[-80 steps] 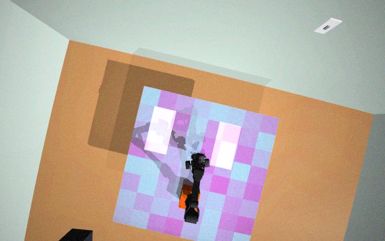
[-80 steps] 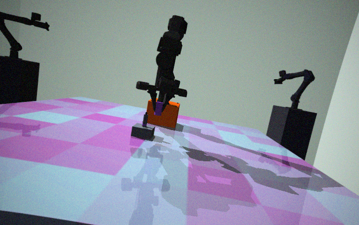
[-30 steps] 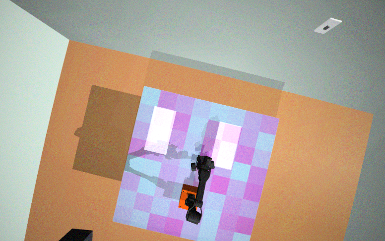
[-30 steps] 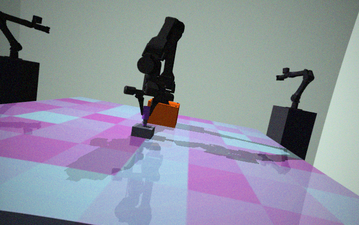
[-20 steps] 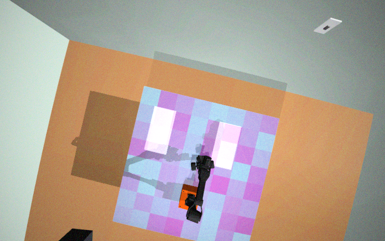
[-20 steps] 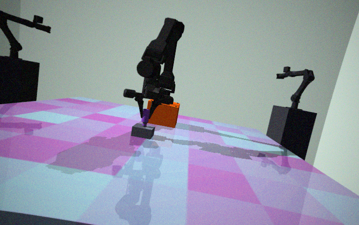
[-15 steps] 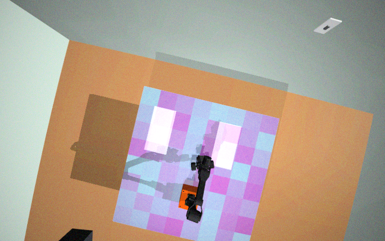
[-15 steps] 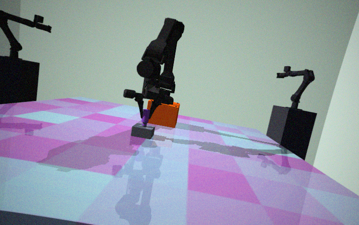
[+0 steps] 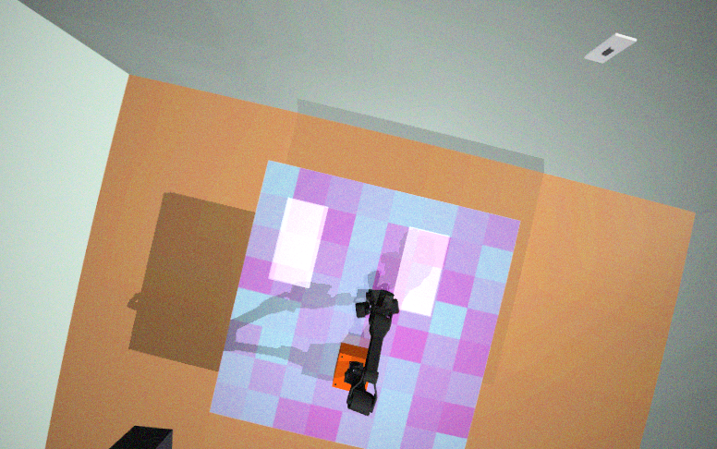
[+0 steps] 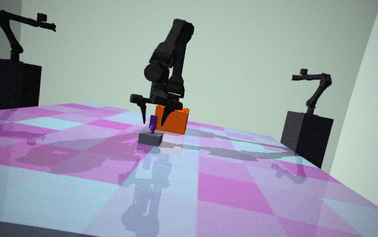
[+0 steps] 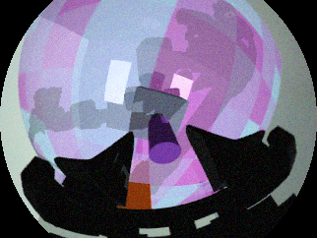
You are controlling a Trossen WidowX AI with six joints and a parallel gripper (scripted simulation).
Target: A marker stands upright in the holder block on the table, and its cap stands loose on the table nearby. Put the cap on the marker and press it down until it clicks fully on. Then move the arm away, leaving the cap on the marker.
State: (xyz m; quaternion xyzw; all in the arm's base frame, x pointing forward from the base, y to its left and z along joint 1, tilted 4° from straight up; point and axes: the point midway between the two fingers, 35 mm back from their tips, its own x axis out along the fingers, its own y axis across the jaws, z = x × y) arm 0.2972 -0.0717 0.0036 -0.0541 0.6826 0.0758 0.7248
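Right now the purple cap is 10 mm above my gripper tip. Also, from my gripper tip: grey holder block (50 mm below).
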